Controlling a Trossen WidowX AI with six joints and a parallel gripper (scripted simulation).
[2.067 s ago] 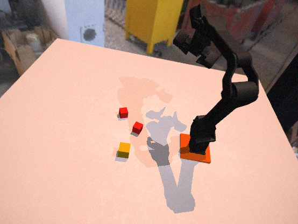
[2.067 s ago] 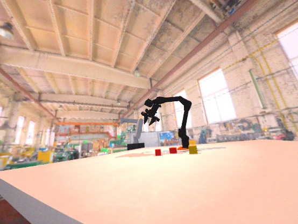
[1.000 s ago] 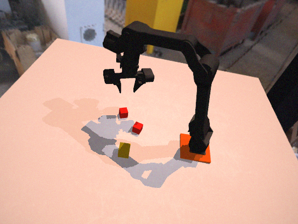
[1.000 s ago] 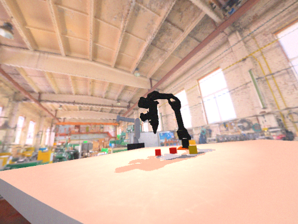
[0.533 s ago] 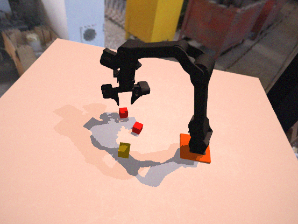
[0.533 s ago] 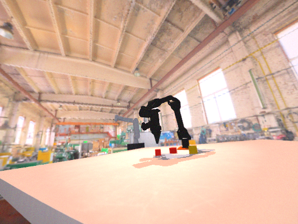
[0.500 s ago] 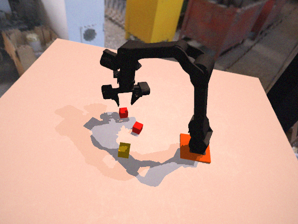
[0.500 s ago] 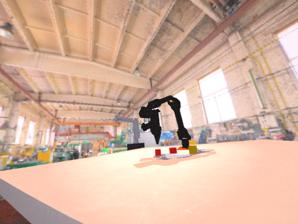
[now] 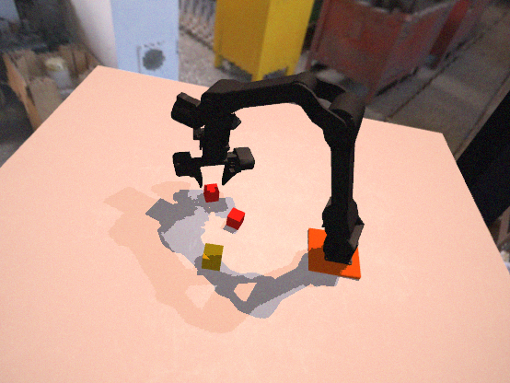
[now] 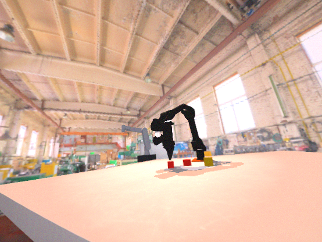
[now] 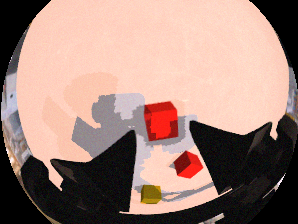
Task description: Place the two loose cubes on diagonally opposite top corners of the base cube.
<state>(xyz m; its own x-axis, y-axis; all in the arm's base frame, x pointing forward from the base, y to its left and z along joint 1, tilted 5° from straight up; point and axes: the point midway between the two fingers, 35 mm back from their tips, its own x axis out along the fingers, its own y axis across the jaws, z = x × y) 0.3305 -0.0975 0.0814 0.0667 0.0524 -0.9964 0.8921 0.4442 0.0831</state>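
My gripper tip is now 19 cm to the right of the yellow base cube, 5 cm past it and 2 cm above it.
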